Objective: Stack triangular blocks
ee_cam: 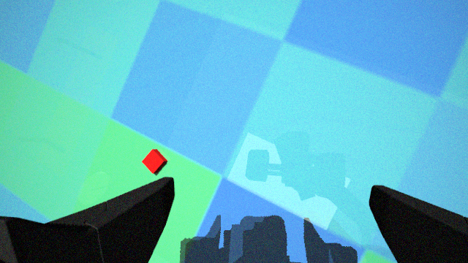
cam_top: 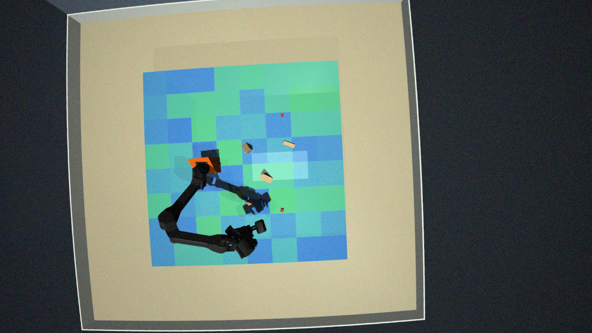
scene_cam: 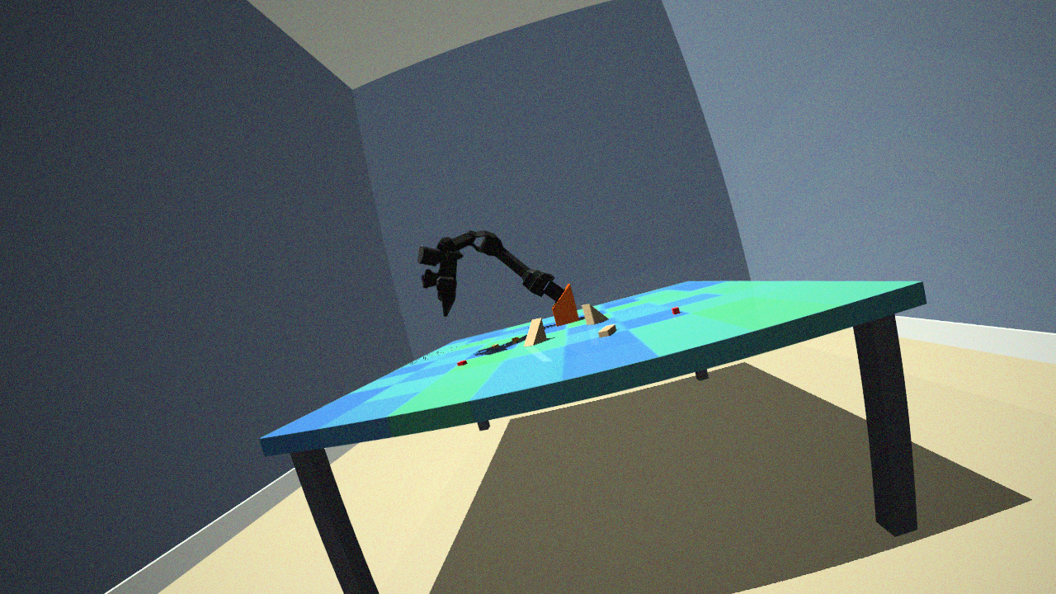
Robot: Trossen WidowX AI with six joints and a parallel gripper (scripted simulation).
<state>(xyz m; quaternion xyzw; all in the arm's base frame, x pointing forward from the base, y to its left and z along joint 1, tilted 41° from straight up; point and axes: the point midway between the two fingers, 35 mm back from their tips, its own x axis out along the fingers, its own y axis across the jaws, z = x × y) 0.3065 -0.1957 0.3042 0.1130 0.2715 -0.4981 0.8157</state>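
Right now the tan triangular block is 20 mm ahead of my gripper tip, 280 mm to the left of it and 140 mm below it. The rest, counted from my gripper tip: orange bit 140 mm behind, 170 mm to the left, 150 mm below; then flat tan block 180 mm ahead, 490 mm to the left, 150 mm below.
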